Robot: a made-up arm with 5 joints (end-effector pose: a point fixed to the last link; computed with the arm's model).
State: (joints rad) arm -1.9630 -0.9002 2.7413 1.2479 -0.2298
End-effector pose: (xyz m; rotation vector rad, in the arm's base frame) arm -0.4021 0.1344 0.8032 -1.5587 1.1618 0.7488
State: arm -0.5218 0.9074 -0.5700 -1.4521 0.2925
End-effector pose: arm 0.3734 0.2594 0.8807 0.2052 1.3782 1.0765
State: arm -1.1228 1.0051 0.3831 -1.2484 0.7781
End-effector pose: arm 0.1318 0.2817 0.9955 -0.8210 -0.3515 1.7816
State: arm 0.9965 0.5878 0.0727 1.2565 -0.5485
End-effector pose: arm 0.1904 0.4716 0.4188 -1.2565 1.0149 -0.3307
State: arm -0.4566 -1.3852 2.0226 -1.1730 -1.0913
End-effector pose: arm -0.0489 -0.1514 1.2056 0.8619 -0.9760 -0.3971
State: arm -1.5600 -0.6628 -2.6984 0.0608 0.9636
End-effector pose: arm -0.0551 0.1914 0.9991 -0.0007 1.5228 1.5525
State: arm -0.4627 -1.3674 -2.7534 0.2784 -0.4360
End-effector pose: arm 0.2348 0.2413 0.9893 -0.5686 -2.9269 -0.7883
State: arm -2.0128 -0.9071 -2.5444 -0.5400 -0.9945
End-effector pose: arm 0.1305 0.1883 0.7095 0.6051 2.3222 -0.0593
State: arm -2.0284 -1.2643 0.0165 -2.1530 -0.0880
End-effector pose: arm 0.1847 -0.3540 0.8465 1.0531 -1.5098 1.9213
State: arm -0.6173 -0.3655 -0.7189 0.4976 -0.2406
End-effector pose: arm 0.5263 0.1783 0.8002 -0.1856 1.2346 -0.8922
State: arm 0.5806 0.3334 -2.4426 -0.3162 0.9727
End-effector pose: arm 0.2588 0.2385 0.8581 -0.4244 -2.2458 -0.6159
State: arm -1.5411 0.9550 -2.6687 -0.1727 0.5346
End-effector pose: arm 0.0091 0.1875 0.6739 -0.7098 2.1534 -0.5604
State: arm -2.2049 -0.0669 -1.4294 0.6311 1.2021
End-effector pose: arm 0.0976 0.2857 0.7567 -1.3286 0.4229 0.0093
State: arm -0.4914 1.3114 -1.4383 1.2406 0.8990
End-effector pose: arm -0.0298 -0.0476 0.6821 2.6685 -0.6861 -0.4011
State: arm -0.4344 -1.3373 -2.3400 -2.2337 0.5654
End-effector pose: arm -0.0206 0.0659 0.8507 -2.7568 -0.1684 0.5606
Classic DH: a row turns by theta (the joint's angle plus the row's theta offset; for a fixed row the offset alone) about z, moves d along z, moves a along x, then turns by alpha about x. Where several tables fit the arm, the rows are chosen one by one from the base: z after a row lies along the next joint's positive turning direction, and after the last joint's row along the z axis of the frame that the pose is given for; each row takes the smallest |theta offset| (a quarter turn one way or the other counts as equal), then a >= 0, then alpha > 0; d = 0 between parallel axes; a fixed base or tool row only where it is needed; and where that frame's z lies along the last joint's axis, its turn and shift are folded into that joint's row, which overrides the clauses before.
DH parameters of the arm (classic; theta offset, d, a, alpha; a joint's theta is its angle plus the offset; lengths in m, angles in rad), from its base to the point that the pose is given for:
base (fixed): 0 0.7837 0.1398 -1.5708
joint 1: 0 0.0663 0.0392 1.5708
joint 2: 0 0.1022 0.1672 1.5708
joint 3: -1.5708 -0.0422 0.2329 1.5708
joint 4: -1.5708 -0.1312 0.0004 1.5708
joint 5: 0.0006 0.0692 0.1512 1.1183
tool (fixed): -1.8989 0.0954 0 0

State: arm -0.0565 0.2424 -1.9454 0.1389 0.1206
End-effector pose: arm 0.0893 0.2671 0.7518 -0.9652 2.8447 0.2191
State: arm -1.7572 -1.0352 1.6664 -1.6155 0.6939
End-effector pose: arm -0.0813 -0.1651 0.8314 -0.8283 -2.3997 -0.1669
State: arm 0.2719 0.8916 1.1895 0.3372 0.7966
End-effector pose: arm 0.2528 0.5018 0.8673 -0.6592 -0.1857 0.6477
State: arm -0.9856 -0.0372 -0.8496 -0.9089 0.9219
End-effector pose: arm 0.2368 0.1127 0.9841 0.1343 0.4392 0.8538
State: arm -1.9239 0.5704 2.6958 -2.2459 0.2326
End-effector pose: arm -0.2384 -0.0164 0.8427 2.0400 1.0059 -0.9621
